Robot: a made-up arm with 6 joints.
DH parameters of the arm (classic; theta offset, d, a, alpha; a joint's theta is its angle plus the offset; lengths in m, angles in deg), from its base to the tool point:
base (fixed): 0 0 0 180
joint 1: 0 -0.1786 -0.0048 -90
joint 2: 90 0.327 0.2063 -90
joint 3: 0 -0.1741 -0.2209 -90
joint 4: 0 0.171 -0.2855 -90
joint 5: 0 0.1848 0.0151 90
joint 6: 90 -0.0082 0.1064 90
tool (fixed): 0 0.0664 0 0
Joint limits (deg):
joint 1: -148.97..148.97
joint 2: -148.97..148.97
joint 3: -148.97..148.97
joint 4: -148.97..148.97
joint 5: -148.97..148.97
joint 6: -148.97..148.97
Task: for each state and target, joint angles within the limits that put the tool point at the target. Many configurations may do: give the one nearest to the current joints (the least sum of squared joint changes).
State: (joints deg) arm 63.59 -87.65 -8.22 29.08 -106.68 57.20
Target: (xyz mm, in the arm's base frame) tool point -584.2 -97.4 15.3
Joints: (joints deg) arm 32.71 -96.15 17.87 42.69 -105.14 64.24
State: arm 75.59 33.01 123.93 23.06 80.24 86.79
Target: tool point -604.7 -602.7 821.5
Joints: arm 54.66 25.45 145.67 5.90 84.99 81.07
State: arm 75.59 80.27 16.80 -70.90 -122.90 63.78
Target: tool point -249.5 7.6 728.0
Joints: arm 79.31 89.27 22.88 -58.16 -117.34 60.39
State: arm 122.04 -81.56 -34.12 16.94 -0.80 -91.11
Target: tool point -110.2 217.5 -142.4
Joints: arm 118.54 -78.79 2.13 7.12 9.66 -81.19
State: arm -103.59 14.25 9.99 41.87 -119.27 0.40
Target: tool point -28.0 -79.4 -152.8
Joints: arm -104.17 -7.53 -11.72 67.27 -122.62 -7.62
